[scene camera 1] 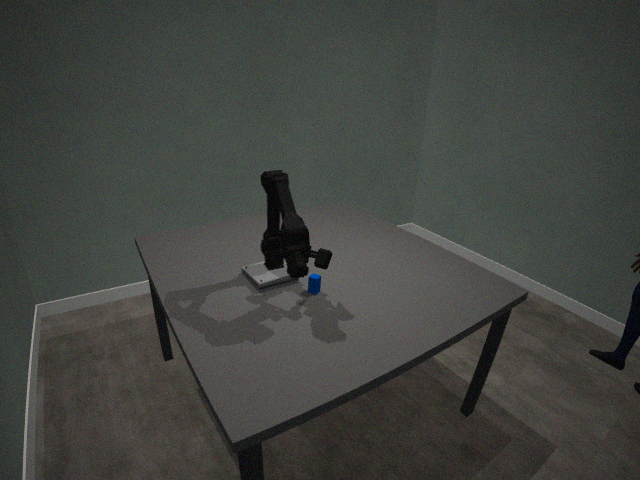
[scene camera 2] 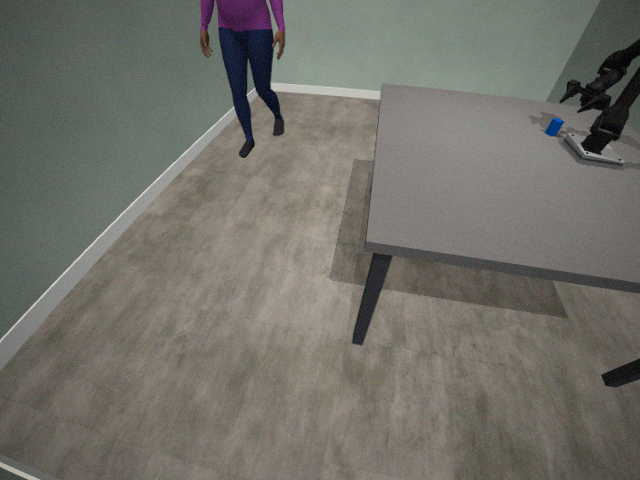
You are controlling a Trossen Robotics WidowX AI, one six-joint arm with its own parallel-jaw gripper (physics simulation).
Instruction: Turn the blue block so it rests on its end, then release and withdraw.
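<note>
The blue block (scene camera 1: 314,284) (scene camera 2: 554,127) stands upright on its end on the grey table (scene camera 1: 403,320) (scene camera 2: 465,186), close to the arm's base. It looks taller than it is wide in both views. My gripper (scene camera 1: 311,264) (scene camera 2: 571,105) is open, with its two fingers spread wide apart and nothing between them. It hangs above the table, higher than the block and apart from it. In the scene camera 2 view the fingers show above and to the right of the block. The block's faces turned away from the cameras are hidden.
The arm's pale base plate (scene camera 1: 252,271) (scene camera 2: 576,145) lies on the table beside the block. The arm's shadow falls across the table. A person (scene camera 1: 629,322) (scene camera 2: 254,56) in dark blue leggings is on the floor away from the table, partly out of frame.
</note>
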